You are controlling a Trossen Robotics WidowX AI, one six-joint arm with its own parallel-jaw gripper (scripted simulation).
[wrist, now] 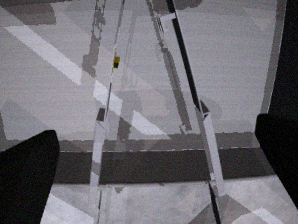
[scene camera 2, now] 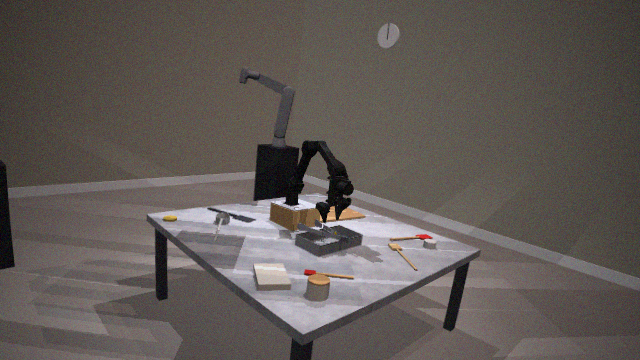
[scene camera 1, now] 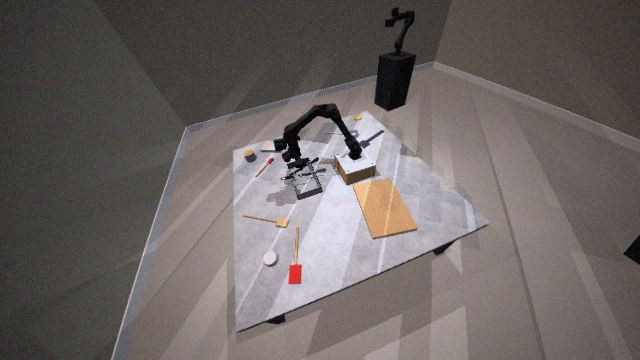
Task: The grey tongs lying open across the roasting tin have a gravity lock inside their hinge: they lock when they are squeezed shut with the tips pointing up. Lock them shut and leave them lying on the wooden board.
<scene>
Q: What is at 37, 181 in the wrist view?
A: My gripper.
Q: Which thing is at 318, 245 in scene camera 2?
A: A roasting tin.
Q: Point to a roasting tin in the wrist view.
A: At 152, 138
</scene>
